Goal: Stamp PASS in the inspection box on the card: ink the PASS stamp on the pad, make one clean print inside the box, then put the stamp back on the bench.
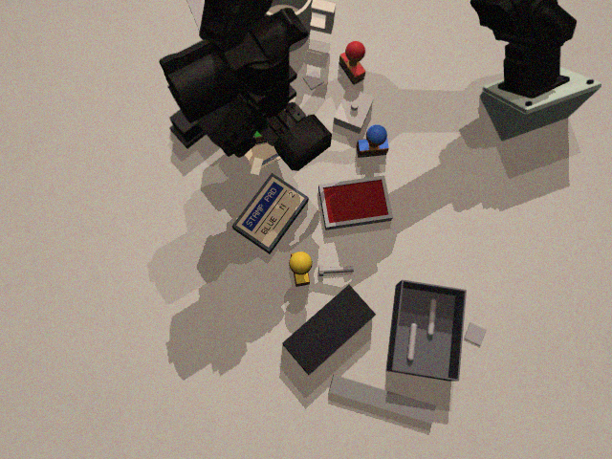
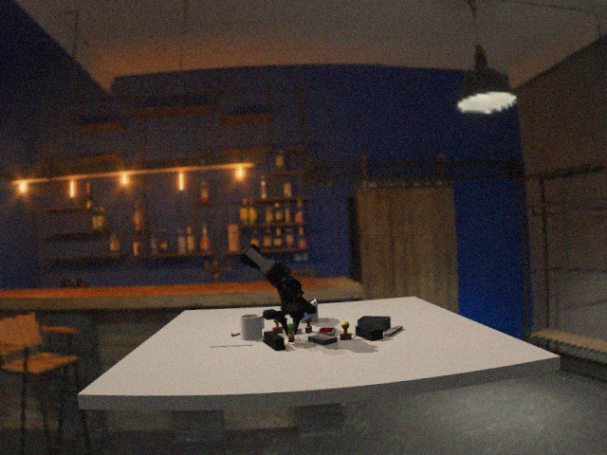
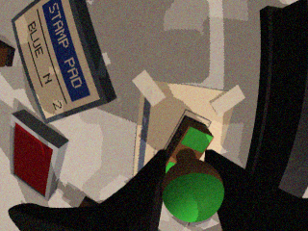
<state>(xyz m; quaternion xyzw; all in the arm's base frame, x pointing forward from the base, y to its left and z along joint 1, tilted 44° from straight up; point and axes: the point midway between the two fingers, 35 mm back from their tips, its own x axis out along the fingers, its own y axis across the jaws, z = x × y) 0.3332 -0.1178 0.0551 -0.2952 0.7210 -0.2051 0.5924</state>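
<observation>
Right now the green-knobbed stamp is right at my gripper tip. Also, from my gripper tip: cream card: 20 mm below, 10 mm behind; blue stamp pad tin: 100 mm to the left, 50 mm ahead, 10 mm below; long black block: 70 mm to the right, 40 mm ahead, 10 mm below.
</observation>
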